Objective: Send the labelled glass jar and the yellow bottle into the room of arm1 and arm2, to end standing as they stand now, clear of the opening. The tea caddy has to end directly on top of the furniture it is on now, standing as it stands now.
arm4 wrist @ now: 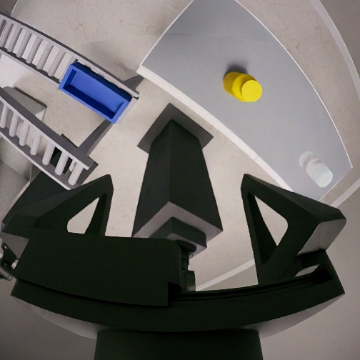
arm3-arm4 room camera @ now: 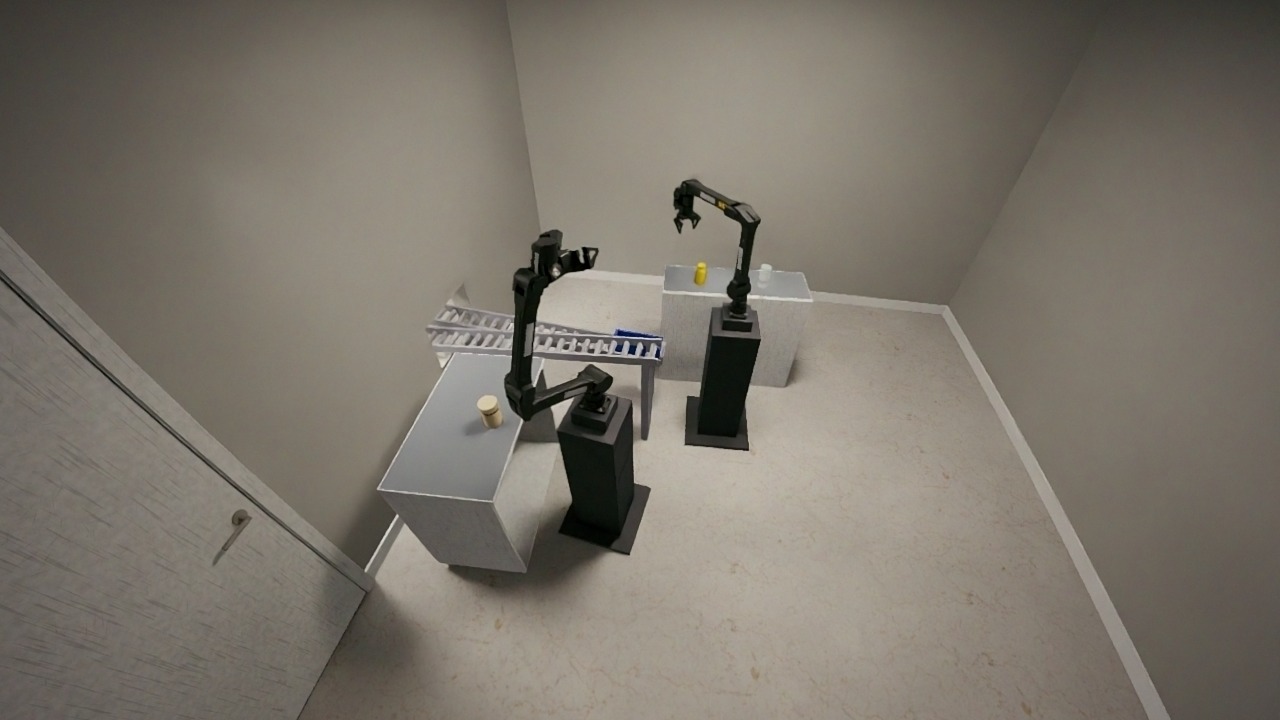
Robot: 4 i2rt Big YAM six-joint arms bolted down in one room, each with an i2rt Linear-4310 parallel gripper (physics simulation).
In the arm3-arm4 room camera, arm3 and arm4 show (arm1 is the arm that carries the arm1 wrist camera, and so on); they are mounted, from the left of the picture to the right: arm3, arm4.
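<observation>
The yellow bottle [arm4 wrist: 243,87] [arm3-arm4 room camera: 700,274] stands upright on the grey-topped cabinet [arm4 wrist: 200,50] [arm3-arm4 room camera: 778,335] at the back. The glass jar [arm4 wrist: 316,170] [arm3-arm4 room camera: 764,274], clear with a pale band, stands on the same cabinet, farther right. The tea caddy, a beige lidded tin [arm3-arm4 room camera: 489,411], stands on the left cabinet [arm3-arm4 room camera: 447,456] in the room view. Arm4's gripper [arm4 wrist: 177,176] [arm3-arm4 room camera: 687,225] is open and empty, high in the air, apart from the bottle and jar. Arm3's gripper [arm3-arm4 room camera: 592,257] is open and empty, raised above the roller tracks. Arm1 and arm2 do not show.
Two roller tracks [arm4 wrist: 37,120] [arm3-arm4 room camera: 586,354] run from the left wall, by the left cabinet, towards the back cabinet. A blue tray [arm4 wrist: 95,95] [arm3-arm4 room camera: 637,336] sits at their near end in the wrist view. Dark pedestals [arm4 wrist: 175,175] [arm3-arm4 room camera: 597,474] carry the arms. A door [arm3-arm4 room camera: 116,501] is at the left.
</observation>
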